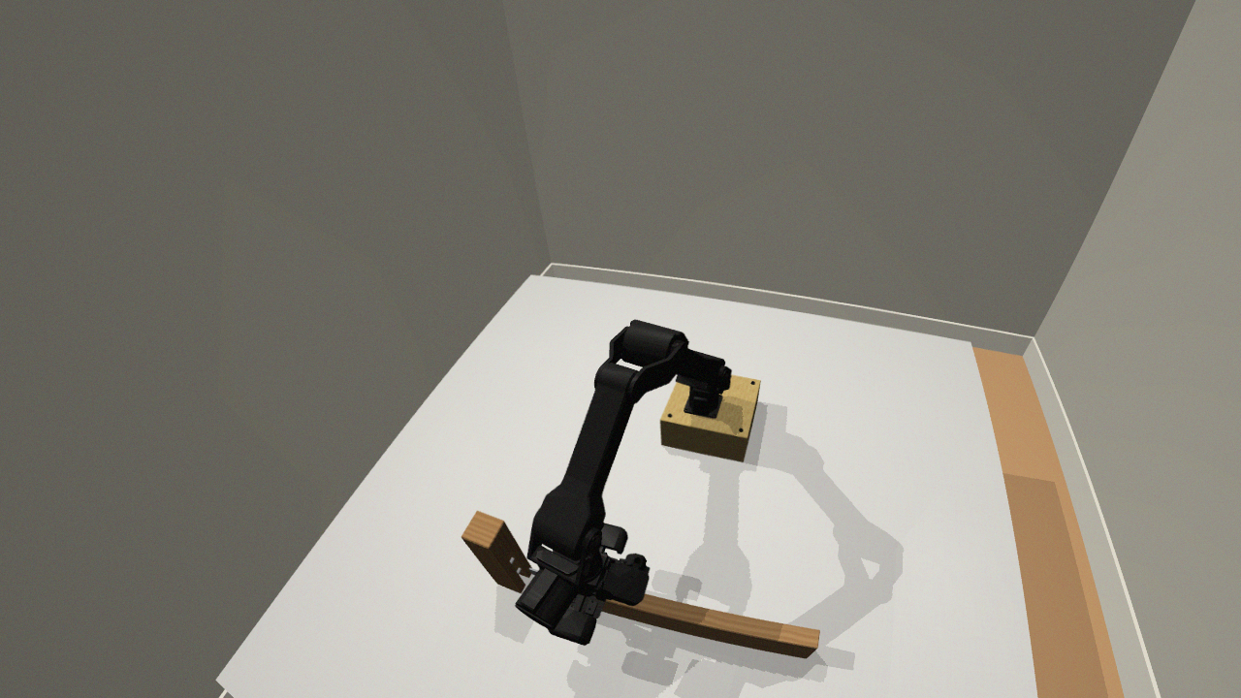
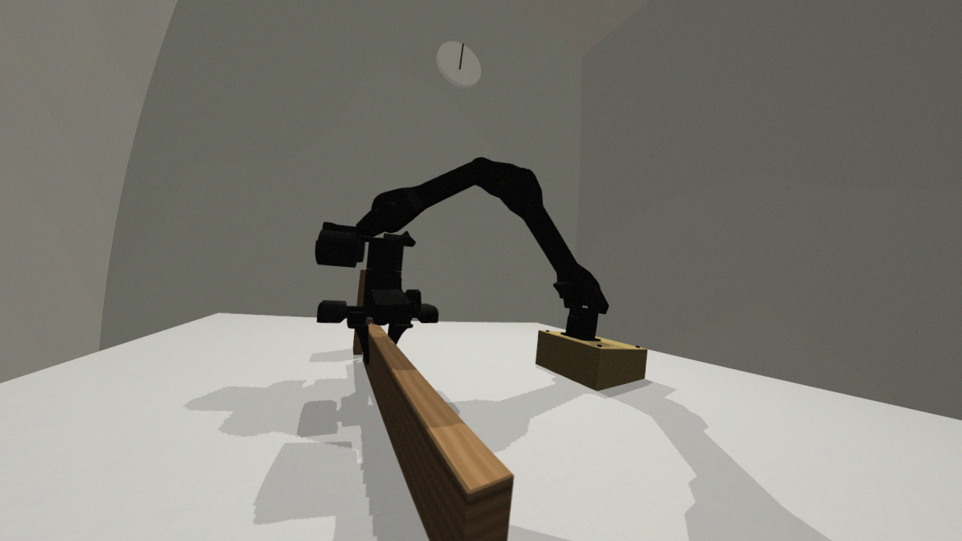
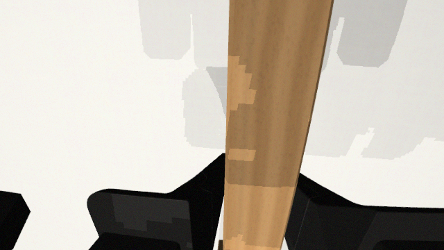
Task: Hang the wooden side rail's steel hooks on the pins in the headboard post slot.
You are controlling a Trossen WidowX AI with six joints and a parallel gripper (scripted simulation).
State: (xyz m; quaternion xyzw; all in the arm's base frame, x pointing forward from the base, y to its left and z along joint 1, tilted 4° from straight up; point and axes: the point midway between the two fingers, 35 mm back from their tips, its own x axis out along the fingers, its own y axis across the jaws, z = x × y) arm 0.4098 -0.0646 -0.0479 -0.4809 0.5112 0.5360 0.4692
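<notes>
Right now the wooden headboard post is 15 cm to the right of my gripper tip, 7 cm above it and 1 cm ahead of it.
</notes>
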